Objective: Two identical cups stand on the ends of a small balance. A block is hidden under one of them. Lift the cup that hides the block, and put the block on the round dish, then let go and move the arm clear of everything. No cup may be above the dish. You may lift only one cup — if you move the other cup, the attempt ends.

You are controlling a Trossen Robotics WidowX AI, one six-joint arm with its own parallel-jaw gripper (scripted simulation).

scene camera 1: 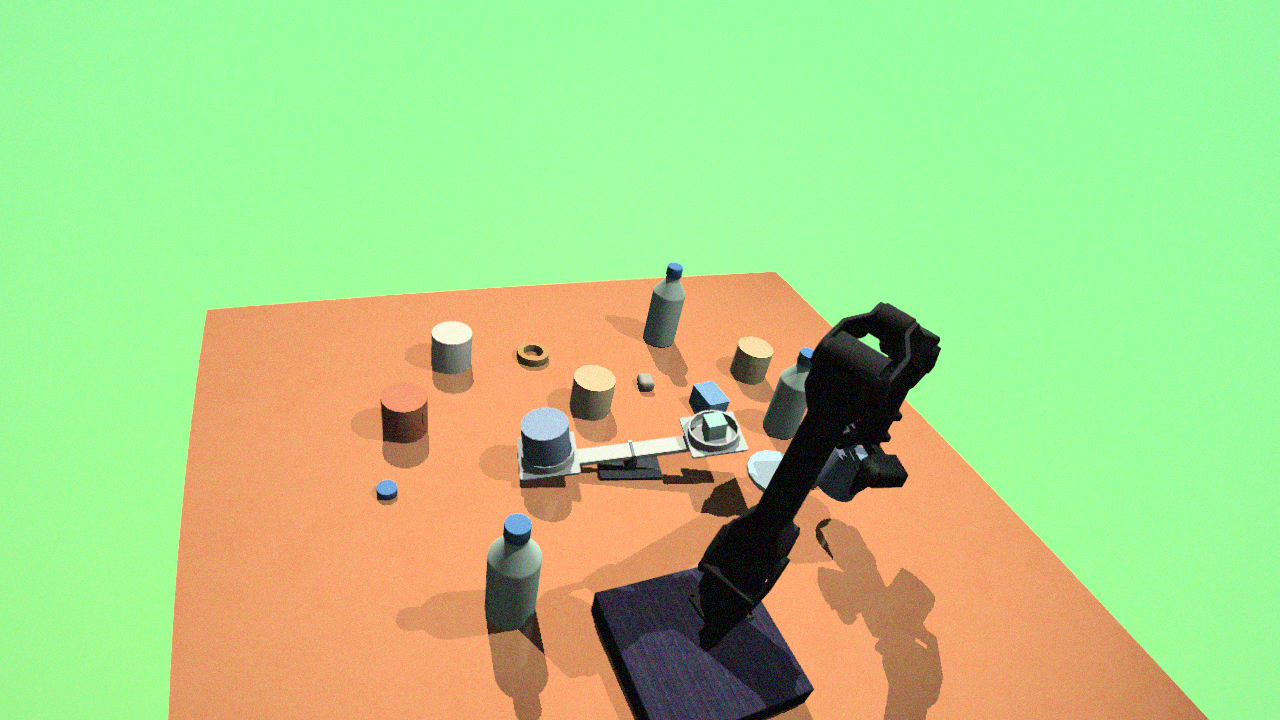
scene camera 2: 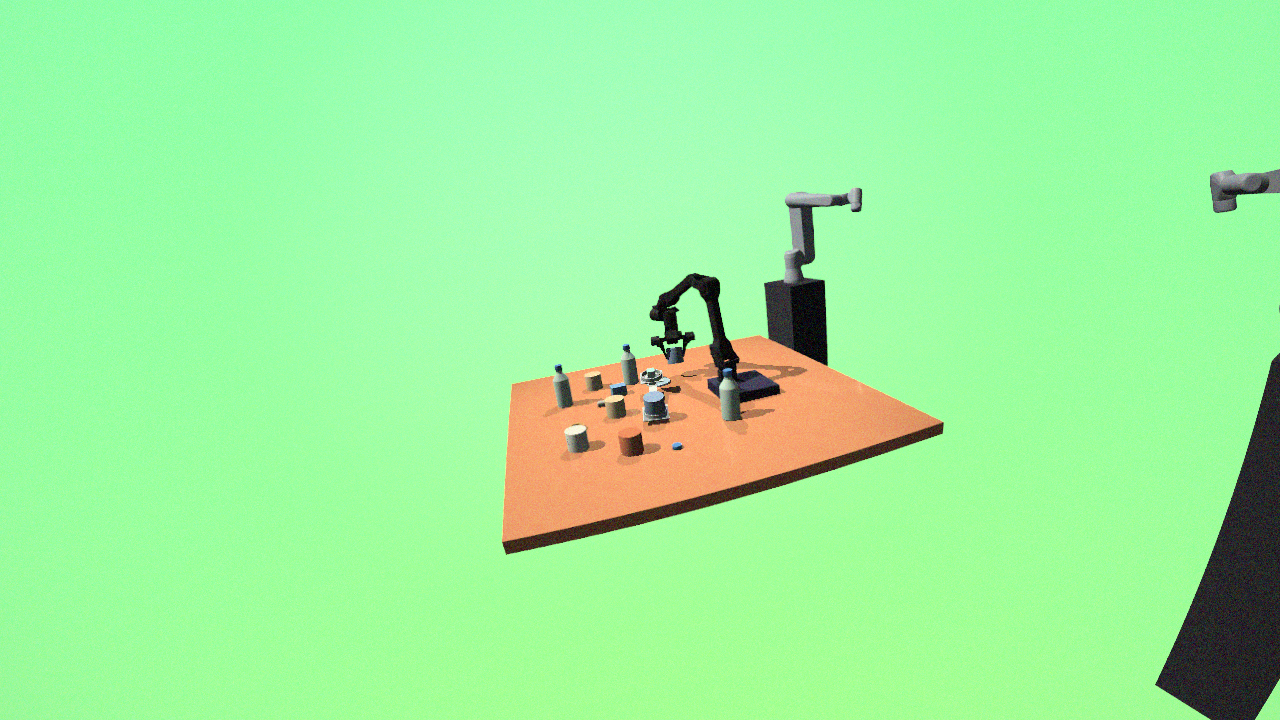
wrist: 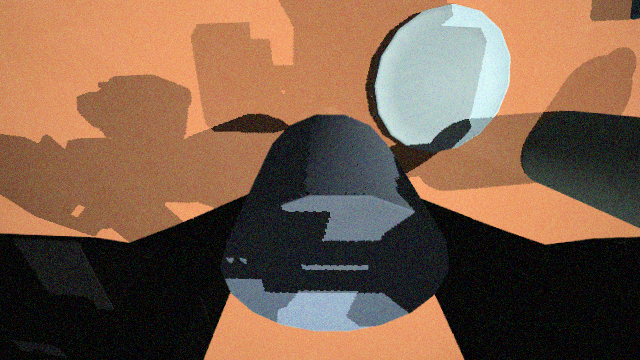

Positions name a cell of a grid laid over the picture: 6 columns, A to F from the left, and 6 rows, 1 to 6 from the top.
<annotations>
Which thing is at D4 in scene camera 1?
A round dish.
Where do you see a cup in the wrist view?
D4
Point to a bottle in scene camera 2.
D4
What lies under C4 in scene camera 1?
A cup.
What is the gripper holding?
A cup.
</annotations>
